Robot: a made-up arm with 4 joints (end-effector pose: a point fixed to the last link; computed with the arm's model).
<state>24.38 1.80 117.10 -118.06</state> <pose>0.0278 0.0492 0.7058 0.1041 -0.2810 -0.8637 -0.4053</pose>
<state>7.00 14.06 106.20 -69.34</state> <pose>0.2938 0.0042 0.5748 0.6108 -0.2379 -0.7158 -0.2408</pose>
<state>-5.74 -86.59 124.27 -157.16</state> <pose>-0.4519 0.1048 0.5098 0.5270 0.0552 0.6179 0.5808</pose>
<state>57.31 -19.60 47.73 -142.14</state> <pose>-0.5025 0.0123 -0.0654 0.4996 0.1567 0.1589 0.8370</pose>
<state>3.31 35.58 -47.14 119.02</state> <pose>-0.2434 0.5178 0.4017 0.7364 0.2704 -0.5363 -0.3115</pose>
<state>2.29 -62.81 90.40 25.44</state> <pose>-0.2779 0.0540 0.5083 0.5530 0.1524 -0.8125 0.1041</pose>
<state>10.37 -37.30 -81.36 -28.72</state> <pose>-0.2102 0.6992 -0.0981 0.4692 -0.0126 0.0652 0.8806</pose>
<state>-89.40 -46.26 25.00 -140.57</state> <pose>-0.1080 0.1218 0.6776 0.2589 0.8303 0.4012 0.2873</pose>
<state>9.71 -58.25 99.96 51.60</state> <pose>-0.2742 0.1244 0.4972 0.6667 0.1601 -0.6546 0.3185</pose>
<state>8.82 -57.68 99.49 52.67</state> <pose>-0.2674 0.1234 0.4994 0.6766 0.1669 -0.6420 0.3197</pose>
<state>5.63 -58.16 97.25 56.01</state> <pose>-0.2591 0.1174 0.4964 0.6937 0.1853 -0.6174 0.3215</pose>
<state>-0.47 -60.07 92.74 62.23</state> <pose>-0.2514 0.1066 0.4857 0.7167 0.2184 -0.5778 0.3237</pose>
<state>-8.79 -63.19 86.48 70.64</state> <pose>-0.2478 0.0950 0.4687 0.7395 0.2622 -0.5276 0.3256</pose>
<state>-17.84 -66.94 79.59 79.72</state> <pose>-0.2504 0.0871 0.4492 0.7556 0.3086 -0.4765 0.3268</pose>
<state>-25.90 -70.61 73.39 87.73</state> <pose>-0.2578 0.0842 0.4315 0.7630 0.3482 -0.4351 0.3274</pose>
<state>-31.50 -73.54 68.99 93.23</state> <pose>-0.2664 0.0845 0.4182 0.7641 0.3740 -0.4107 0.3281</pose>
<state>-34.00 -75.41 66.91 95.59</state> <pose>-0.2731 0.0853 0.4097 0.7617 0.3837 -0.4052 0.3292</pose>
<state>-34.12 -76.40 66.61 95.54</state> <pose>-0.2773 0.0852 0.4046 0.7579 0.3816 -0.4133 0.3304</pose>
